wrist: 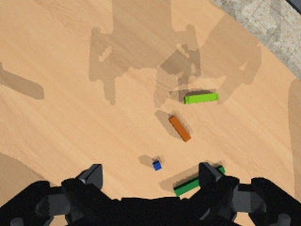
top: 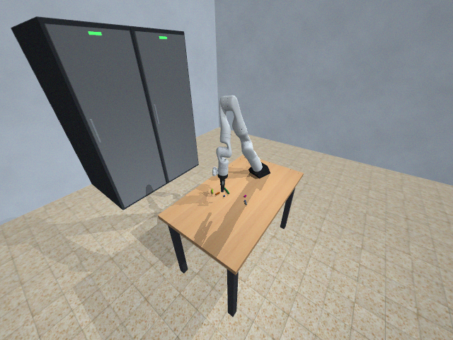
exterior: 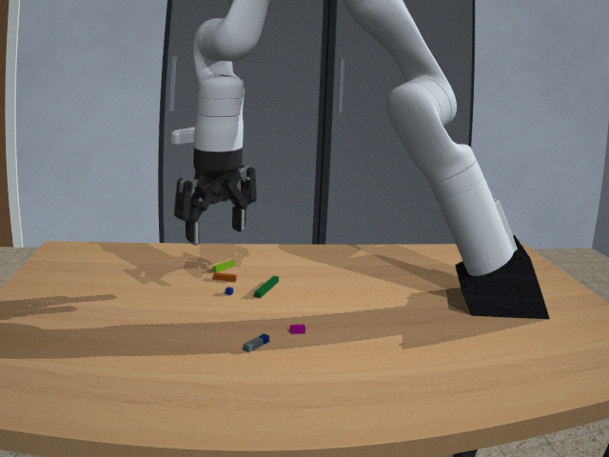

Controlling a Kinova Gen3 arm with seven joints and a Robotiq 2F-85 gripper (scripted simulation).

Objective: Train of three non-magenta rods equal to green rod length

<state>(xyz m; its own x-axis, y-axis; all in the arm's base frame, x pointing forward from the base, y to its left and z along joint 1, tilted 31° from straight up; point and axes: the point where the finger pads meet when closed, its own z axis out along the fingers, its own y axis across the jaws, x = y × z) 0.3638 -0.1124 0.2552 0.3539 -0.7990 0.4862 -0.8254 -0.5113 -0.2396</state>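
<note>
Now: hand 100 mm above the orange rod, 50 mm to the left of it and 30 mm past it. Also, from my hand: green rod 100 mm below, 90 mm behind; lime rod 110 mm to the right, 100 mm below, 40 mm behind; magenta rod 170 mm to the left, 100 mm below, 80 mm behind.
</note>
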